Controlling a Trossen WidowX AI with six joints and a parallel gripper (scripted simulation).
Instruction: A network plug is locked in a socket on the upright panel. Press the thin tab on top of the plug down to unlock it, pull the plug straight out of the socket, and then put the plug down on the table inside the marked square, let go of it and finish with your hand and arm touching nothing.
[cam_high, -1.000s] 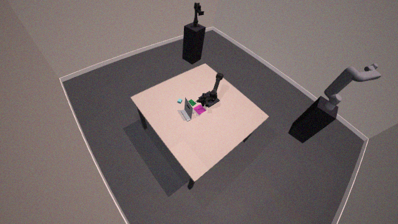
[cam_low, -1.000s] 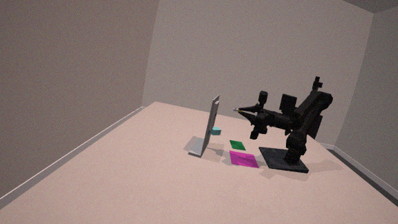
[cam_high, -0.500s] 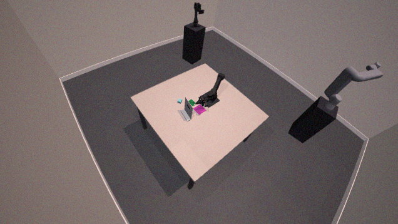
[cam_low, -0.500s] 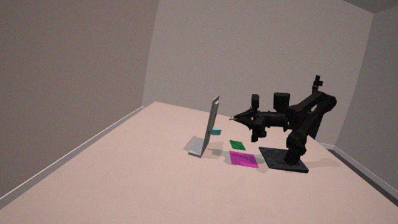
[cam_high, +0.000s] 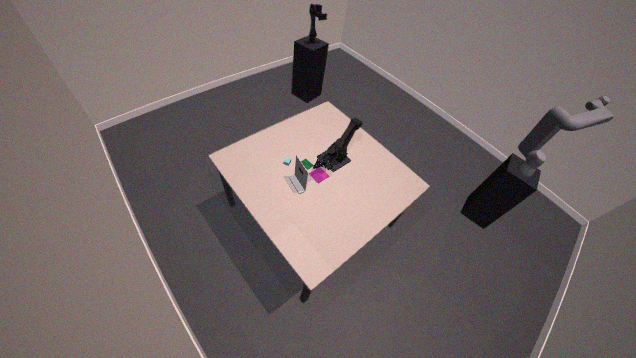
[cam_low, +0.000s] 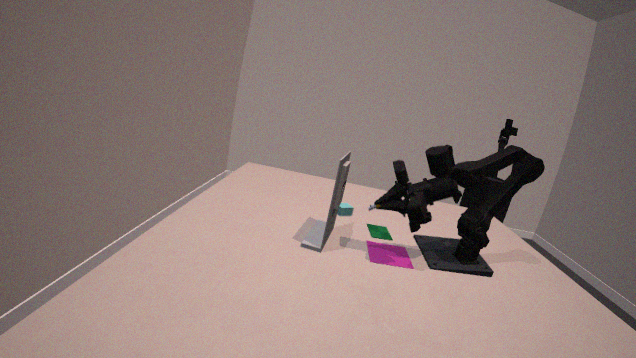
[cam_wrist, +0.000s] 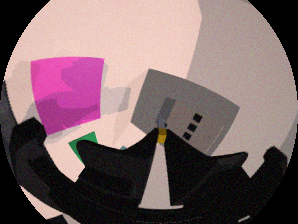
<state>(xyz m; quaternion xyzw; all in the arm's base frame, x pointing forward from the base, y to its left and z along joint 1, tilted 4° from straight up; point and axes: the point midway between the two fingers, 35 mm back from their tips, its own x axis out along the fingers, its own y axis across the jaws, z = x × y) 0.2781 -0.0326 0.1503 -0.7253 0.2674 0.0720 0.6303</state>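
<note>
Now: the magenta square 7 cm behind my gripper tip, 2 cm to the left of it and 13 cm below it. From my gripper tip the other things lie so: grey upright panel: 10 cm ahead, 4 cm to the right, 2 cm below; then plug: 1 cm ahead.
</note>
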